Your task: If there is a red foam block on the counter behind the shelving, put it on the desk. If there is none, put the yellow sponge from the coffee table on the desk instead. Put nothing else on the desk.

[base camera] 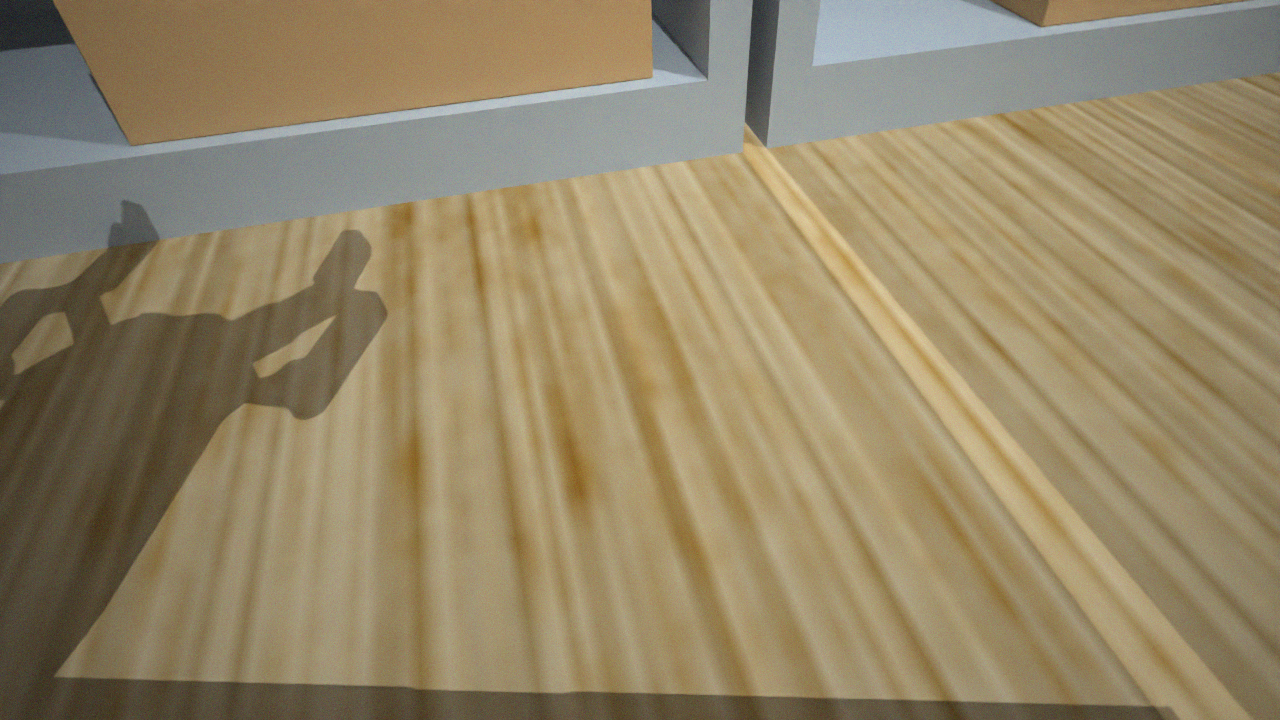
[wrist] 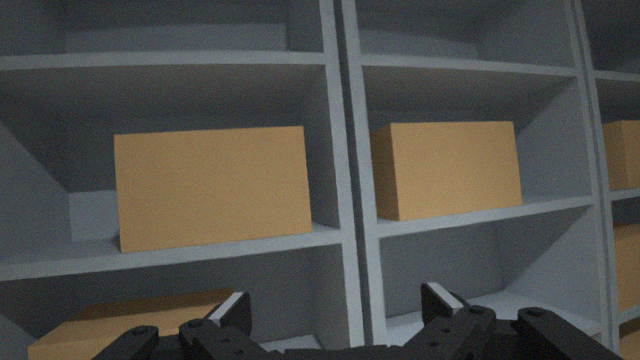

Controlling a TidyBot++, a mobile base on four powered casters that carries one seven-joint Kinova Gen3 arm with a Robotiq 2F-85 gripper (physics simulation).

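Places are measured from the arm's base along level axes (x ahead, y left, z up), in metres.
Pixels of known places: gripper, fingertip midpoint: (wrist: 335,307).
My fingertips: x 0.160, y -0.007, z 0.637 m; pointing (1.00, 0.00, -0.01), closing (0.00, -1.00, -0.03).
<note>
Ahead of a thing's pixels: the offset from my fingertips to its top centre. Level surfaces: height alone.
The grey shelving (base camera: 447,147) (wrist: 352,200) stands close in front, its units side by side with a narrow gap between them. My gripper (wrist: 335,307) is open and empty in front of the shelving, with its two fingertips wide apart at the bottom of the wrist view. In the base camera view the gripper's shadow lies on the floor at the left and the gripper itself does not show. The red foam block, the counter, the yellow sponge, the coffee table and the desk do not show in either view.
A brown box @(dx +0.695, dy +0.307, dz +0.228 m) (wrist: 215,187) stands on the left unit's middle shelf, another box @(dx +0.886, dy -0.355, dz +0.228 m) (wrist: 455,170) on the unit to its right. A lower box (base camera: 375,62) (wrist: 130,325) sits at the left unit's bottom. More boxes show at the right edge. Wooden floor @(dz -1.033 m) (base camera: 626,402) runs up to the shelving's base.
</note>
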